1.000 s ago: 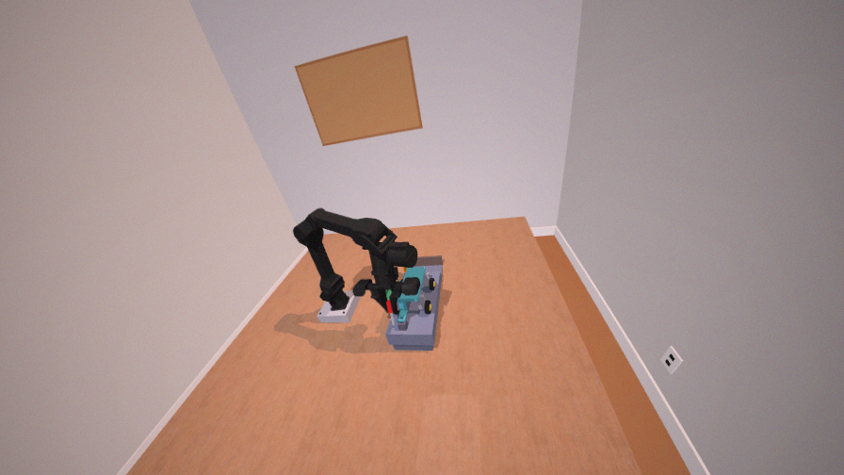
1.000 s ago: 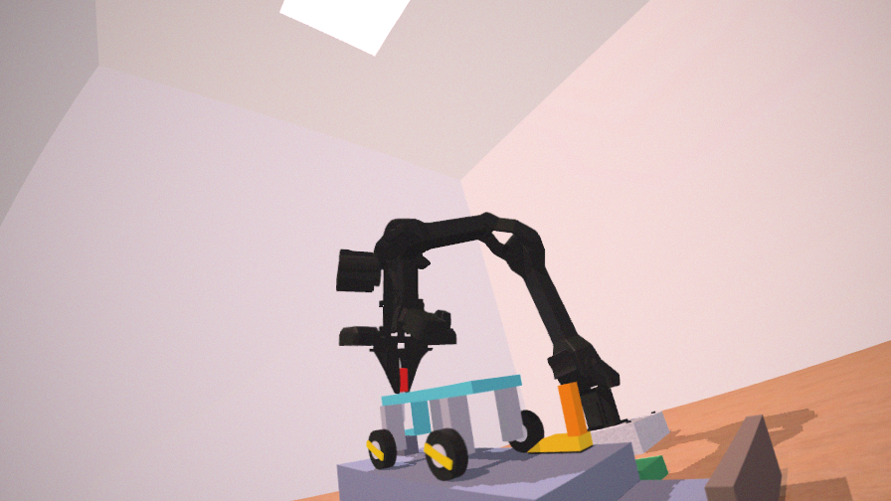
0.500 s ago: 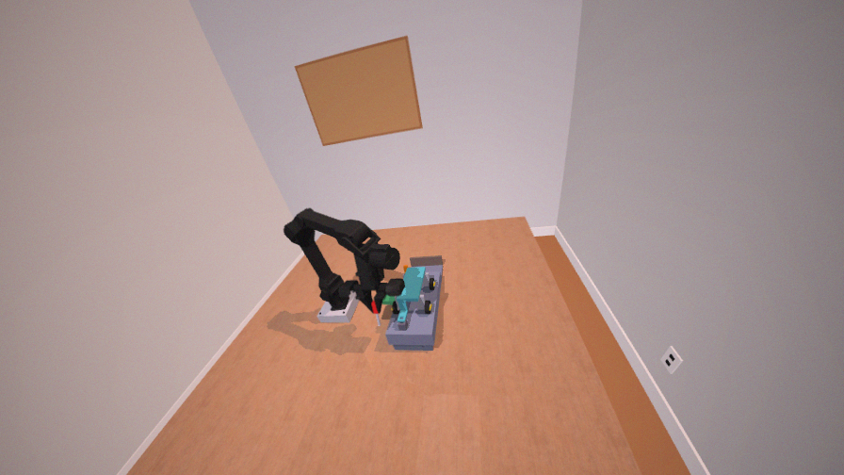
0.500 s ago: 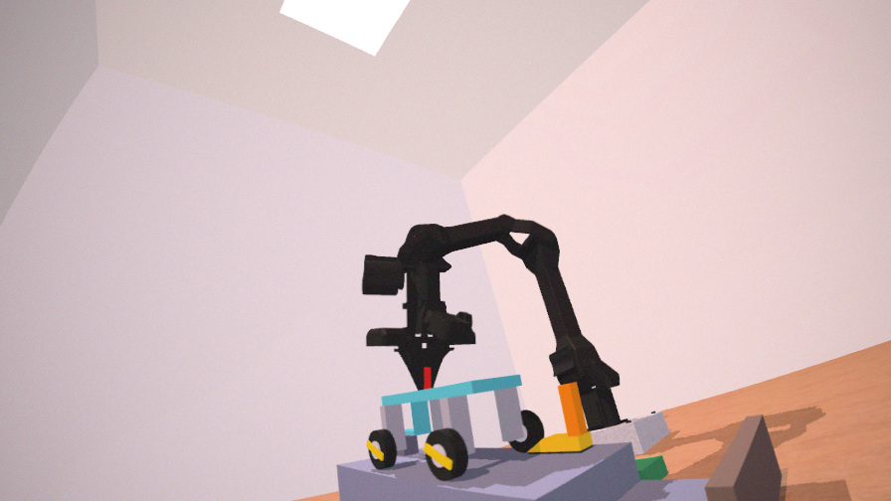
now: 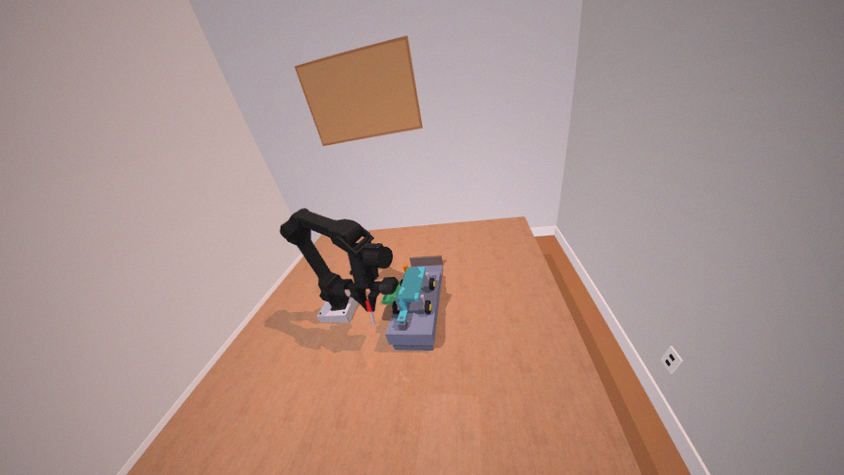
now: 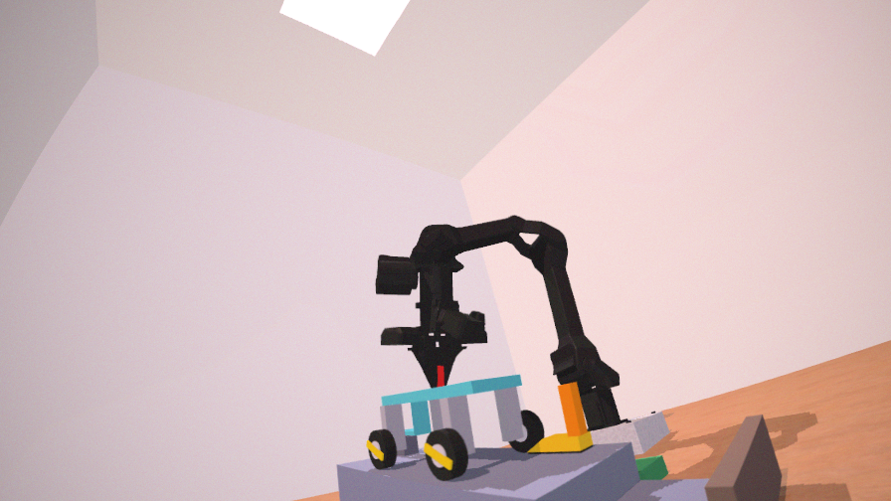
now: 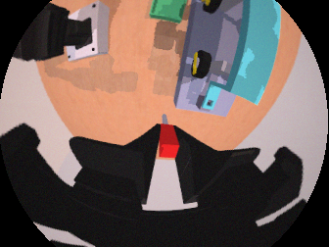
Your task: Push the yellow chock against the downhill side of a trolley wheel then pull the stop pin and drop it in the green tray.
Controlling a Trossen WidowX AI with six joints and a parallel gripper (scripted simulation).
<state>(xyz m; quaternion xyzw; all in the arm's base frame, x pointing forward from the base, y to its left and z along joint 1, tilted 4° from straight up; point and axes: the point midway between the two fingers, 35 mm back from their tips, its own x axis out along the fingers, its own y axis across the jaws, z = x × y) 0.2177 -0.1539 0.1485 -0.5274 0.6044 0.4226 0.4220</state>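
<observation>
Right now the green tray is 230 mm to the left of my gripper tip and 180 mm below it. The rest, counted from my gripper tip: trolley: 110 mm ahead, 130 mm to the left, 70 mm below; red-headed stop pin: right at my gripper tip; grey ramp: 110 mm ahead, 130 mm to the left, 130 mm below.
</observation>
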